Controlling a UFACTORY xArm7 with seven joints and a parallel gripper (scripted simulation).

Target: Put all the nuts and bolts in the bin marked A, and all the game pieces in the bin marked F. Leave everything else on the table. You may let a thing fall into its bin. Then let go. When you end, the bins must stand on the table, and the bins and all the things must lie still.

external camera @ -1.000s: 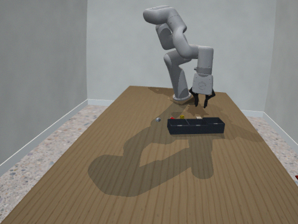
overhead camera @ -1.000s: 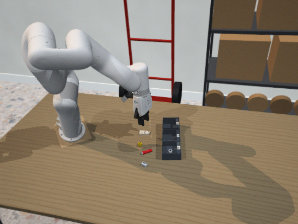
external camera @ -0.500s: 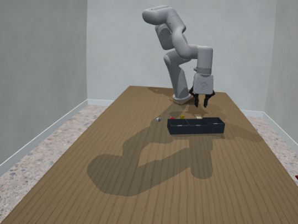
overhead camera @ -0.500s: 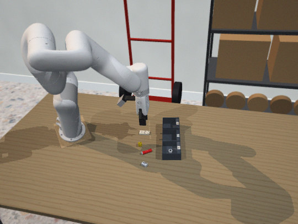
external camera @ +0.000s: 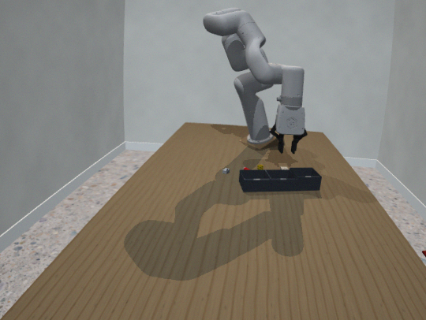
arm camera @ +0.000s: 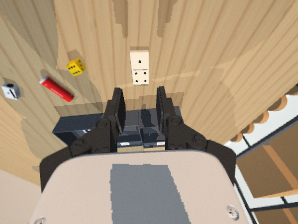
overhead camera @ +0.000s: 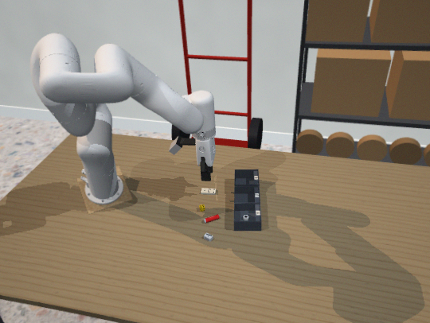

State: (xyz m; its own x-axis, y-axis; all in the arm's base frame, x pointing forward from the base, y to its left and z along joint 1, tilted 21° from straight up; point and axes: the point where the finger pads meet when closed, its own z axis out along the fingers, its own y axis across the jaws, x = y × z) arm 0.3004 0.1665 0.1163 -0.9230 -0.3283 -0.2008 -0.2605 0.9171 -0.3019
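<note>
Now: hand 80 mm above the white domino. From my hand the other things lie so: yellow die 90 mm to the right, 80 mm below, 20 mm ahead; dark bin 150 mm ahead, 70 mm below, 10 mm to the right; red cylinder 120 mm to the right, 80 mm below, 70 mm ahead.
</note>
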